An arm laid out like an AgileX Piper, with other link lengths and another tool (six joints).
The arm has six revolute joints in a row. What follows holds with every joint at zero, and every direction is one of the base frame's.
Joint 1 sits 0.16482 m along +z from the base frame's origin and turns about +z.
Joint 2 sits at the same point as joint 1 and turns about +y.
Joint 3 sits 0.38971 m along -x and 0.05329 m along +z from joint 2 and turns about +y.
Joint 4 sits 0.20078 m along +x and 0.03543 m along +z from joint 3 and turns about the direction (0.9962, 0, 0.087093).
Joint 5 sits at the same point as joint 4 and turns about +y.
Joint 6 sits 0.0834 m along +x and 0.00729 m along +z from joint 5 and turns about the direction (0.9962, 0, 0.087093).
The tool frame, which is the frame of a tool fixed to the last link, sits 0.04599 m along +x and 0.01 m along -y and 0.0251 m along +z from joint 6; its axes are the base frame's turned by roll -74.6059, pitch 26.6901 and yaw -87.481 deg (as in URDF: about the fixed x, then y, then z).
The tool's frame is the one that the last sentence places.
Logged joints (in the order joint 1, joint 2, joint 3, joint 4, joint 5, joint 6), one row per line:
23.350, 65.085, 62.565, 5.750, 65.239, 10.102
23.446, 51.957, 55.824, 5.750, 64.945, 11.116
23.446, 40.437, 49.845, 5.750, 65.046, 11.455
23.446, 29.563, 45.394, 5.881, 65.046, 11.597
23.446, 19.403, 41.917, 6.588, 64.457, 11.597
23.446, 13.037, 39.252, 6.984, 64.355, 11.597
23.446, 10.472, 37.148, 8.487, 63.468, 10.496
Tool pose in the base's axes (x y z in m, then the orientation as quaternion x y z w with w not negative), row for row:
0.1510, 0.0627, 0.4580, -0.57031, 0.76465, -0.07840, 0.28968
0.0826, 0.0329, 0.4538, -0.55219, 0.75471, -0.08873, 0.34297
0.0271, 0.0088, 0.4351, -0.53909, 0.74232, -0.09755, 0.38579
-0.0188, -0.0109, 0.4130, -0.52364, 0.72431, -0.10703, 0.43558
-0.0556, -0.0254, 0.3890, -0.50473, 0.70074, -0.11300, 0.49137
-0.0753, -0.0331, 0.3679, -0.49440, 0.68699, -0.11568, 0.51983
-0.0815, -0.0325, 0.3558, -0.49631, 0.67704, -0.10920, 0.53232
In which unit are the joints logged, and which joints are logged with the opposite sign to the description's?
The joints are logged in degrees. Opposite sign: joint 3.
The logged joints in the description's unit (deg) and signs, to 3 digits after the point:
23.350, 65.085, -62.565, 5.750, 65.239, 10.102
23.446, 51.957, -55.824, 5.750, 64.945, 11.116
23.446, 40.437, -49.845, 5.750, 65.046, 11.455
23.446, 29.563, -45.394, 5.881, 65.046, 11.597
23.446, 19.403, -41.917, 6.588, 64.457, 11.597
23.446, 13.037, -39.252, 6.984, 64.355, 11.597
23.446, 10.472, -37.148, 8.487, 63.468, 10.496

